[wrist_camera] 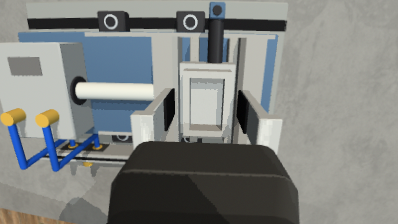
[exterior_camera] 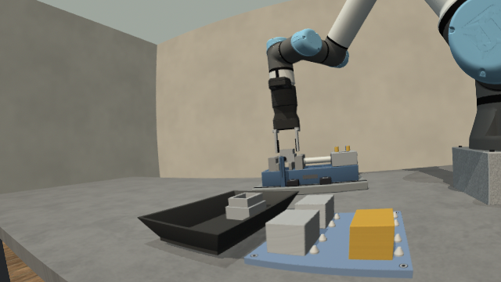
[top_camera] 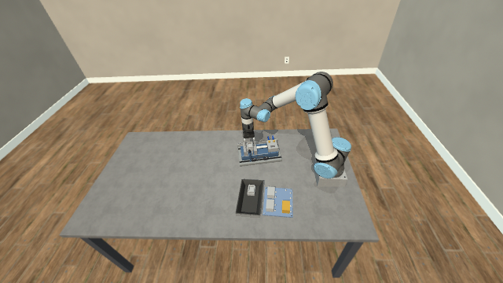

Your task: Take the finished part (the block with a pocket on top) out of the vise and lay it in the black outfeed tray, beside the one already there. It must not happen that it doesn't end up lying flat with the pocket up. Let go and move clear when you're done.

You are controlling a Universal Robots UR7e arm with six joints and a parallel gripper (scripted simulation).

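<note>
Right now my hand is 80 mm past the screw rod, 50 mm above it and 10 mm to the left of it. The rest, counted from my hand: grey cylinder body: 160 mm behind, 50 mm below, 30 mm to the right; then blue fixture plate: 380 mm to the left, 190 mm behind, 120 mm below; then blue vise: 80 mm below, 60 mm behind, 10 mm to the right.
</note>
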